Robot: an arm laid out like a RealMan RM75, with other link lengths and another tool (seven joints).
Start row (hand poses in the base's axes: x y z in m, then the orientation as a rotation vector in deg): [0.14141 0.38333 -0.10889 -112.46 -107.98 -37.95]
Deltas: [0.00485 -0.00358 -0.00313 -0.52 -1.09 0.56]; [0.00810 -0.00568 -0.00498 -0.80 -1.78 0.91]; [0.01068 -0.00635 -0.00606 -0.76 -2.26 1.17]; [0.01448 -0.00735 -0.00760 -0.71 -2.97 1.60]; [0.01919 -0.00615 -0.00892 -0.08 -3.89 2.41]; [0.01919 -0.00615 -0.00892 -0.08 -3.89 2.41]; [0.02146 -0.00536 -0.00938 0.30 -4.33 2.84]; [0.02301 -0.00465 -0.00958 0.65 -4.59 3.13]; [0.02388 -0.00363 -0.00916 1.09 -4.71 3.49]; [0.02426 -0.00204 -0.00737 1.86 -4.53 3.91]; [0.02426 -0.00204 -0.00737 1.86 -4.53 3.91]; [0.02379 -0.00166 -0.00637 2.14 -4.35 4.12]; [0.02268 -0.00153 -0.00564 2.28 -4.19 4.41]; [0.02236 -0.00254 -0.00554 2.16 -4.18 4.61]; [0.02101 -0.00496 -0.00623 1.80 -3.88 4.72]
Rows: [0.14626 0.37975 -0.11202 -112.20 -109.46 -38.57]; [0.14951 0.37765 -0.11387 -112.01 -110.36 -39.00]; [0.15209 0.37698 -0.11495 -111.71 -110.83 -39.49]; [0.15589 0.37598 -0.11649 -111.21 -111.58 -40.20]; [0.16060 0.37718 -0.11781 -109.94 -112.35 -41.50]; [0.16060 0.37718 -0.11781 -109.94 -112.35 -41.50]; [0.16287 0.37797 -0.11827 -109.23 -112.70 -42.17]; [0.16442 0.37868 -0.11847 -108.69 -112.84 -42.65]; [0.16529 0.37970 -0.11805 -108.02 -112.89 -43.03]; [0.16567 0.38129 -0.11626 -107.09 -112.58 -43.32]; [0.16567 0.38129 -0.11626 -107.09 -112.58 -43.32]; [0.16520 0.38167 -0.11526 -106.69 -112.45 -43.28]; [0.16409 0.38180 -0.11453 -106.30 -112.50 -43.13]; [0.16377 0.38079 -0.11443 -106.15 -112.74 -42.96]; [0.16242 0.37837 -0.11512 -106.26 -112.92 -42.31]
